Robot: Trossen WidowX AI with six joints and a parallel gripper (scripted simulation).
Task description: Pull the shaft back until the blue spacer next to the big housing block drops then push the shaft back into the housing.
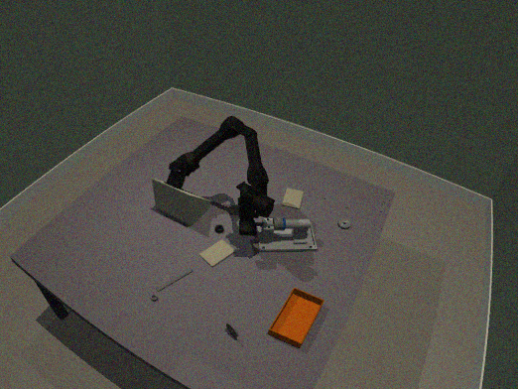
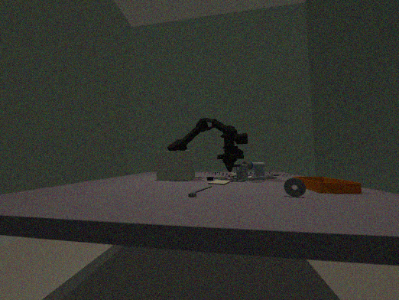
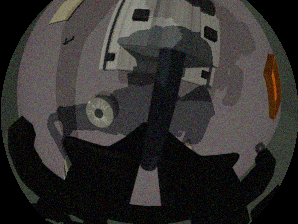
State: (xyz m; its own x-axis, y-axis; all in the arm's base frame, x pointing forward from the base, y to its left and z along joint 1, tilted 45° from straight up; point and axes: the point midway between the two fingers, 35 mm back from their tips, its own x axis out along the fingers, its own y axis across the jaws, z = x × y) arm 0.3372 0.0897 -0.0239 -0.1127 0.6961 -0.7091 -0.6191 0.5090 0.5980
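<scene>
Right now the white ring is 5 cm to the left of my gripper tip, 5 cm behind it and 4 cm below it. Round my gripper tip: black ring (11 cm behind, 4 cm below, 3 cm to the right); then dark shaft (6 cm ahead, 5 cm to the left, 3 cm above); then blue spacer (11 cm ahead, 9 cm to the left, 3 cm above).
</scene>
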